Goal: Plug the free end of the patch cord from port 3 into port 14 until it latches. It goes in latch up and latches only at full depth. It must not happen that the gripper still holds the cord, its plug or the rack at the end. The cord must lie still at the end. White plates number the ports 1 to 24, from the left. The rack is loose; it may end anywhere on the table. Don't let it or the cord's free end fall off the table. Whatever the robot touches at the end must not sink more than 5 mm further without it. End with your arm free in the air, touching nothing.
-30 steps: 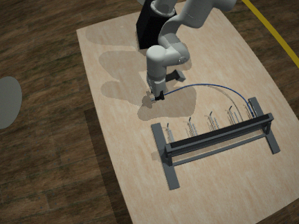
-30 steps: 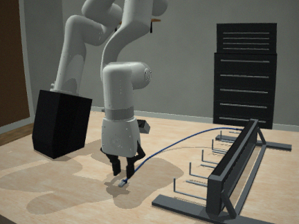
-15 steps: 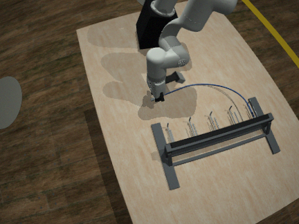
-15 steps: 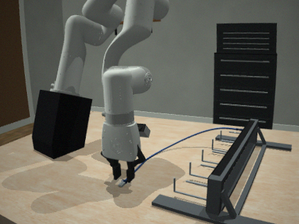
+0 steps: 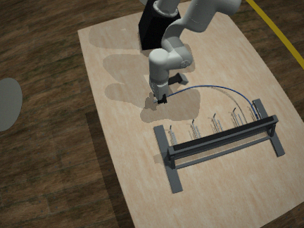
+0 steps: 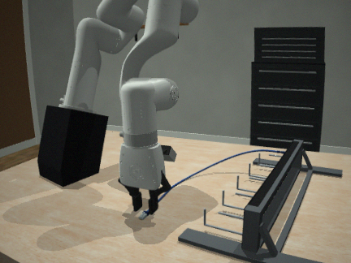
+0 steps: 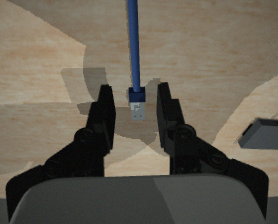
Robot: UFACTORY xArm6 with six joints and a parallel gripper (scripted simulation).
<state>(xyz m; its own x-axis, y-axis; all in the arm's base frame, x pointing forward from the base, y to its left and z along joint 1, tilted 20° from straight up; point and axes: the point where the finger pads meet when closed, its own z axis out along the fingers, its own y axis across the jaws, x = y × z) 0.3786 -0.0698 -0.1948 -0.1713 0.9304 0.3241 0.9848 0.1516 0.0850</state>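
Right now the plug is 2 cm to the right of my hand and 2 cm below it.
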